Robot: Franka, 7 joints.
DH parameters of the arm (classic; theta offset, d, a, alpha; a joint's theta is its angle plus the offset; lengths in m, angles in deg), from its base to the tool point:
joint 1: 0 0.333 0 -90
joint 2: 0 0 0 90
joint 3: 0 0.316 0.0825 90
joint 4: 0 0 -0.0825 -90
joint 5: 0 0.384 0 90
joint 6: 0 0 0.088 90
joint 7: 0 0.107 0 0
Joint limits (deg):
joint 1: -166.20..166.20
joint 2: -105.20..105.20
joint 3: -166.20..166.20
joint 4: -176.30..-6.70
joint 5: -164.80..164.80
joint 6: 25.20..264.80
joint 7: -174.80..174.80
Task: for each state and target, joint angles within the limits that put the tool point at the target. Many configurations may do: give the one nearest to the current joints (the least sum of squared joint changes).
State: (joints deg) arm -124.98 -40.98 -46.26 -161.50 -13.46 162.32 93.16
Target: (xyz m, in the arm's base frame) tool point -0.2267 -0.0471 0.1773
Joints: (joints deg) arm -125.80 -17.74 -53.29 -176.30 -13.44 138.72 93.16
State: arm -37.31 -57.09 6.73 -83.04 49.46 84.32 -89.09
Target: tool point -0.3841 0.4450 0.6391
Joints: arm -24.36 -105.15 17.65 -73.63 51.26 67.26 -89.09
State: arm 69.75 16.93 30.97 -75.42 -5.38 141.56 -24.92
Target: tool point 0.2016 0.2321 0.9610
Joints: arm 52.42 -33.33 -1.35 -91.03 -6.91 126.63 -24.92
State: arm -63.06 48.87 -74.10 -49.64 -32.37 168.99 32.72
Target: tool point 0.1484 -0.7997 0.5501
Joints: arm -56.12 61.13 -67.87 -47.68 -32.94 169.32 32.72
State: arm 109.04 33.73 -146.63 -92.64 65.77 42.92 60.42
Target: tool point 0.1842 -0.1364 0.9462
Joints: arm 79.07 30.26 -166.20 -64.04 50.35 51.52 60.42
